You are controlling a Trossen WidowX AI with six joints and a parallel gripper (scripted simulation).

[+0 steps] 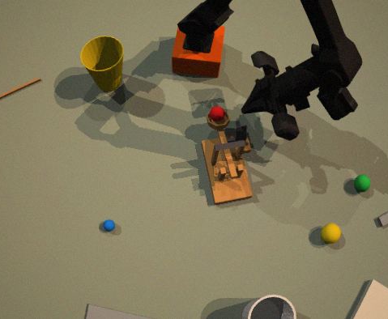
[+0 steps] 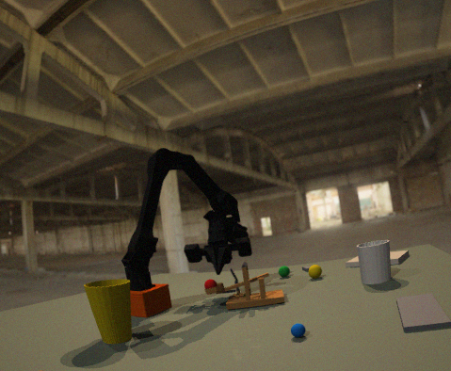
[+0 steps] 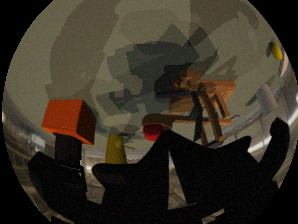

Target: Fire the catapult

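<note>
Now: gripper tip 5 cm to the left of the red ball, 2 cm above it and 1 cm short of it. The rest, counted from my gripper tip: yellow ball 24 cm to the left, 20 cm ahead, 6 cm below; then wooden catapult 7 cm ahead, 3 cm below, 1 cm to the right; then green ball 31 cm to the left, 8 cm ahead, 6 cm below.
</note>
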